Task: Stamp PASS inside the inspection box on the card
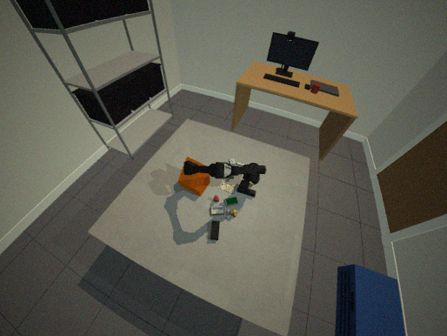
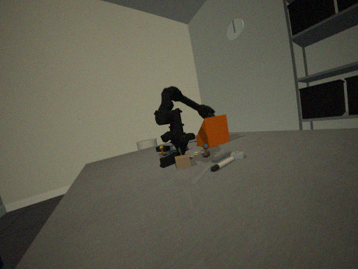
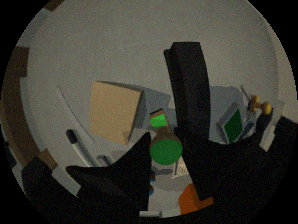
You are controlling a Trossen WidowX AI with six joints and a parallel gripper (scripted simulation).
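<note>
The black block lies 30 mm ahead of my gripper tip, 40 mm to the right of it and 20 mm below it. Also, from my gripper tip: green-knobbed pass stamp (10 mm below); then blue-knobbed stamp (120 mm behind, 50 mm to the left, 20 mm below); then tan block (30 mm ahead, 50 mm to the left, 20 mm below).
</note>
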